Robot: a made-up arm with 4 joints.
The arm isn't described. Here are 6 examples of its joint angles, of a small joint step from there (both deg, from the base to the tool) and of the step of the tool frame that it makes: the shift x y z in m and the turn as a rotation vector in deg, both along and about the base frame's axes.
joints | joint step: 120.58 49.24 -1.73 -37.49 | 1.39 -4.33 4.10 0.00
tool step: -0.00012 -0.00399 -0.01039 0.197 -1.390 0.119
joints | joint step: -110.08 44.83 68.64 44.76 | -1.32 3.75 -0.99 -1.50
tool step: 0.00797 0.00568 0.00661 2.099 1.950 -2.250
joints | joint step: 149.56 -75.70 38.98 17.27 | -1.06 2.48 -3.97 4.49
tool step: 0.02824 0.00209 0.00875 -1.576 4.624 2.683
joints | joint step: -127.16 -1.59 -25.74 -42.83 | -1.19 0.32 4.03 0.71
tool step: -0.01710 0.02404 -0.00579 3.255 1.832 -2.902
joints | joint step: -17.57 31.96 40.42 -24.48 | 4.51 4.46 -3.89 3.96
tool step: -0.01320 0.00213 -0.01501 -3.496 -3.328 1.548
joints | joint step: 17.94 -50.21 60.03 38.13 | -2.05 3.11 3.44 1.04
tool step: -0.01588 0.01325 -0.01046 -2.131 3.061 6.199
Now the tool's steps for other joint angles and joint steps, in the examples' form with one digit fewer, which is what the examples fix.
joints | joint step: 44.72 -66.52 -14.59 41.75 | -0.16 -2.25 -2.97 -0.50
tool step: -0.0112 -0.0050 -0.0091 3.31 0.11 -4.06
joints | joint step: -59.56 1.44 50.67 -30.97 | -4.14 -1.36 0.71 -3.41
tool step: 0.0148 -0.0041 -0.0077 0.70 2.03 -2.67
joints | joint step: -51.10 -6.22 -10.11 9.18 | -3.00 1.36 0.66 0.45
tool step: -0.0130 0.0105 -0.0088 1.68 3.43 1.13
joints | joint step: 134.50 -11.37 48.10 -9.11 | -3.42 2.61 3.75 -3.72
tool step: 0.0043 0.0288 -0.0198 -6.29 0.56 -2.57
